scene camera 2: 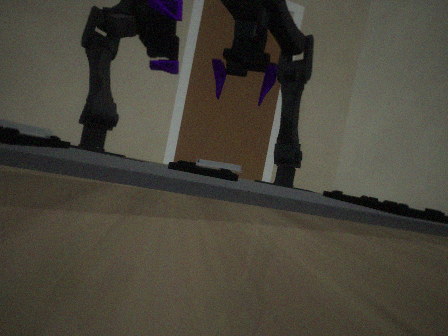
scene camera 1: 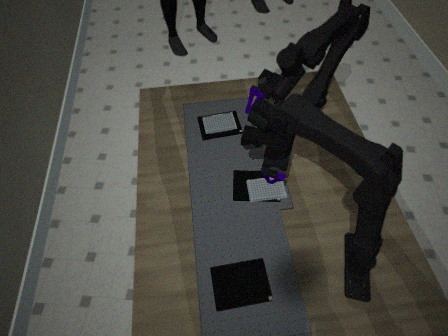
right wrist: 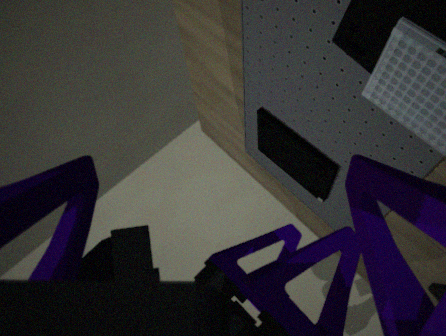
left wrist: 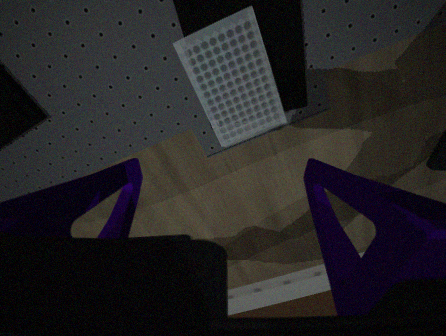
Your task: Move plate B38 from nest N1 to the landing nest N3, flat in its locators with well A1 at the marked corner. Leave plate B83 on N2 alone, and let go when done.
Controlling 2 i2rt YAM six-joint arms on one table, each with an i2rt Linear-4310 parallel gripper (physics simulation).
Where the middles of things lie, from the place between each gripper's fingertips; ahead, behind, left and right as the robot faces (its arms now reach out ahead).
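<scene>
Black nest (scene camera 1: 240, 284): my right hand 80 mm short of it, 430 mm to the right of it, 220 mm above it.
From my left hand: black nest 28 cm to the left, 12 cm ahead, 16 cm below. By its middle, the nest is nearer to my left hand than to my right hand.
</scene>
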